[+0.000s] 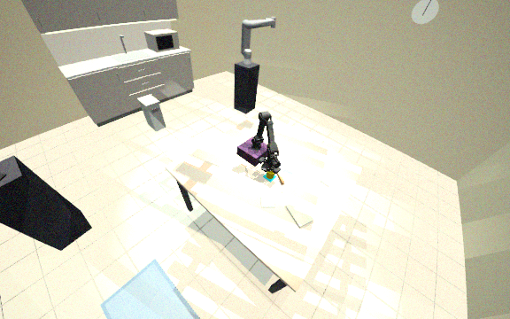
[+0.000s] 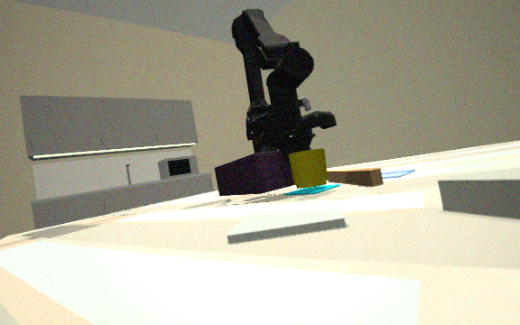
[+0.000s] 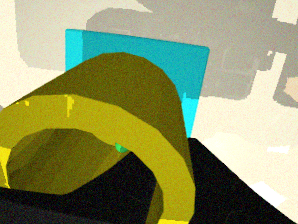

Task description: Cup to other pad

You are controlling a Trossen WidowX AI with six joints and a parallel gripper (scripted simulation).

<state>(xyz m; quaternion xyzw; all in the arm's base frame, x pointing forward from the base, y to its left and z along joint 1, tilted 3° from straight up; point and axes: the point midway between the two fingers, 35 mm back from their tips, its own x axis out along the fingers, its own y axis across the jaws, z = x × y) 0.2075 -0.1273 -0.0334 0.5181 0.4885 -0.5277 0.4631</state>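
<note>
My gripper tip is 2 cm short of the yellow cup. From my gripper tip the other things lie so: blue marble: 1 cm ahead, 1 cm to the left, 2 cm below; green marble: 3 cm ahead, 2 cm to the left, 2 cm below; red marble: 2 cm ahead, 1 cm to the left, 2 cm below.
</note>
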